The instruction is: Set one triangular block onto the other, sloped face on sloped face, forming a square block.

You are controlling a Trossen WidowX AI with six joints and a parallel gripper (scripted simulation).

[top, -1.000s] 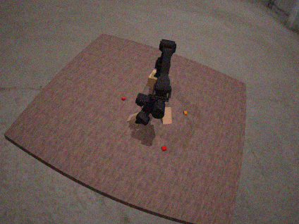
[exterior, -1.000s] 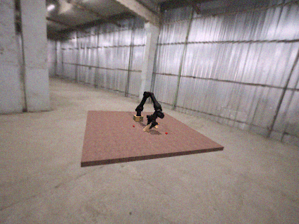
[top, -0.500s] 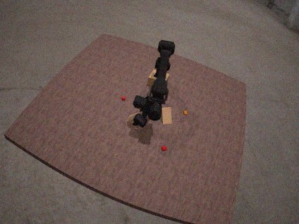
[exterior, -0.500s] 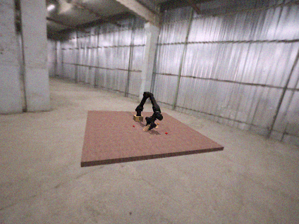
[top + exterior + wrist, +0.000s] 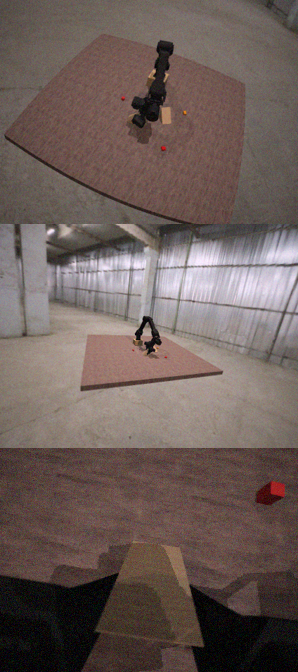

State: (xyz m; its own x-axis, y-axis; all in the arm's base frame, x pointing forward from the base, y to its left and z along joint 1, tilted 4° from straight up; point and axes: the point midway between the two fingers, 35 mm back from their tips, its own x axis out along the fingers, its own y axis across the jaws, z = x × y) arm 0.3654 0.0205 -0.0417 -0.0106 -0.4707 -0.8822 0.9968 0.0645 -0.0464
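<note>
Right now the small red piece is 13 cm to the right of my gripper tip and 11 cm behind it. The rest, counted from my gripper tip: orange cube (22 cm to the left, 21 cm behind); then tan triangular block (1 cm to the left, 1 cm above).
</note>
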